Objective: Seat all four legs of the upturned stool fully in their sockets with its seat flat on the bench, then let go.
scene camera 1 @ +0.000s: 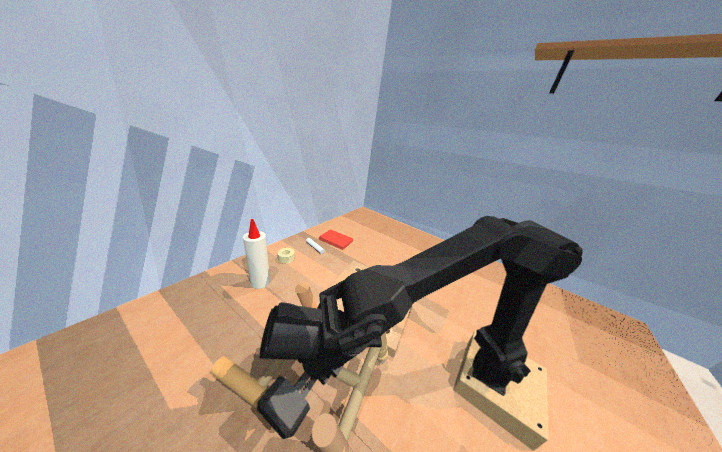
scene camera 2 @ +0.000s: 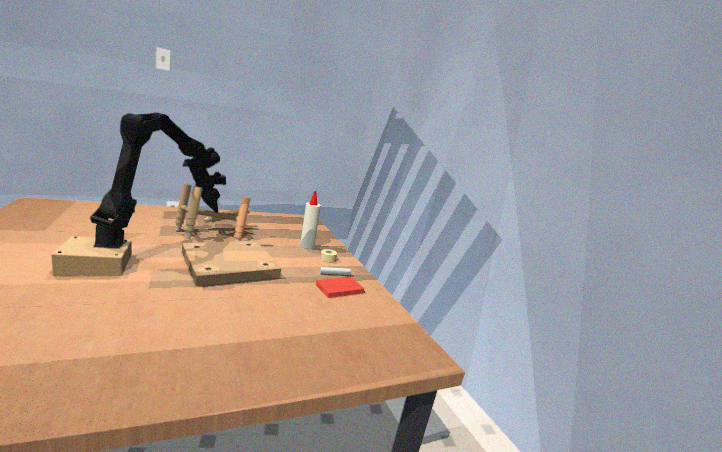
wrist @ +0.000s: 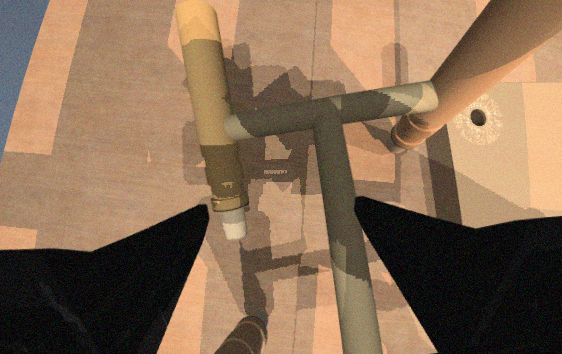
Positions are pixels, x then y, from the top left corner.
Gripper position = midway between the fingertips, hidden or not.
My gripper shows in scene camera 1 [300, 374], in scene camera 2 [214, 208] and in the wrist view [282, 207]. A glue bottle with red tip shows in scene camera 1 and in scene camera 2; in the wrist view it is out of frame. The same spot on the glue bottle with red tip: [scene camera 1: 255, 246] is [scene camera 2: 305, 207].
